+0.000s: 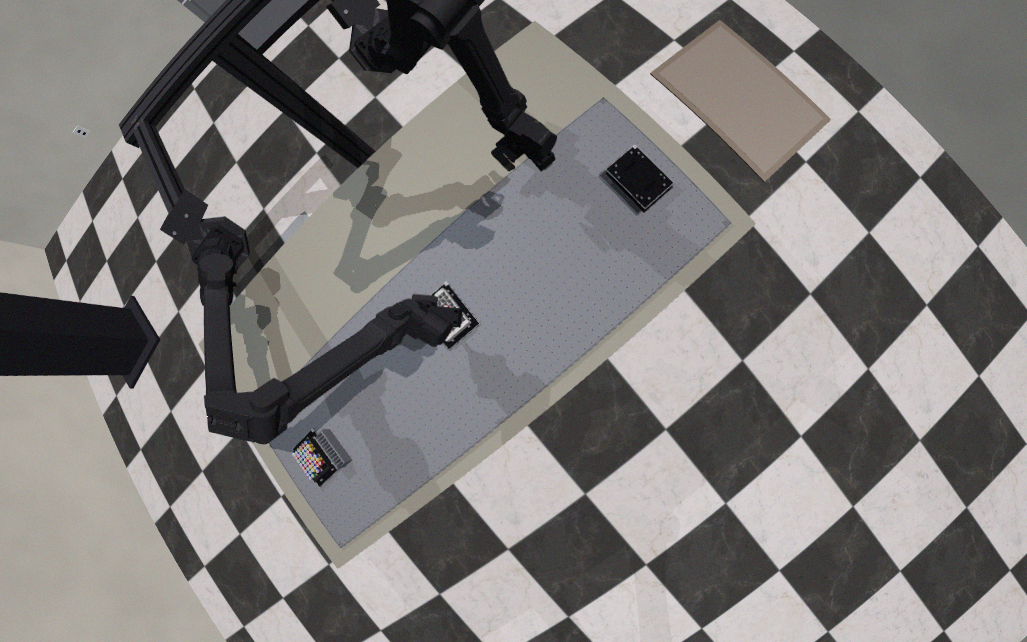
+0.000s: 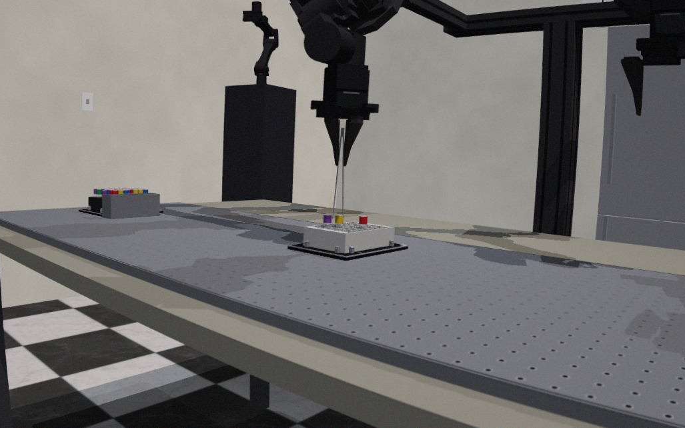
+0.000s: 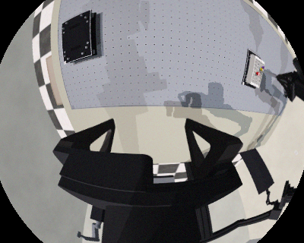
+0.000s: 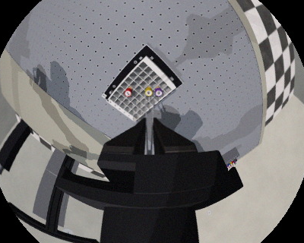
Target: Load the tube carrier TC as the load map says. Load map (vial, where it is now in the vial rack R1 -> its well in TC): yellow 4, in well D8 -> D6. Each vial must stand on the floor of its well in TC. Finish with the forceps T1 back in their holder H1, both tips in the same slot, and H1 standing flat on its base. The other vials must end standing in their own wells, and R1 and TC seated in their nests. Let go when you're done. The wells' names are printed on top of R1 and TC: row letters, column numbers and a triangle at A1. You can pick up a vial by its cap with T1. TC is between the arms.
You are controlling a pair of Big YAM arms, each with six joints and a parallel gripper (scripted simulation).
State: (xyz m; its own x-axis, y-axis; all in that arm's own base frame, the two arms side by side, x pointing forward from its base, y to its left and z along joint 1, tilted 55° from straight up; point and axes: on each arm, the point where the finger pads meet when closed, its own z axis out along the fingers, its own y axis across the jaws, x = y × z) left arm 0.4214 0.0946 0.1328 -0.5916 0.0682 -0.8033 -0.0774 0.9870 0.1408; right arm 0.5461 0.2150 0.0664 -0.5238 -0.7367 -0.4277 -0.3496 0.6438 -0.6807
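My right gripper is now 2 cm past the white tube carrier TC, 1 cm to the right of it and 12 cm above it. From my right hand the other things lie so: grey holder H1 (2 cm behind, 56 cm to the right, 13 cm below).
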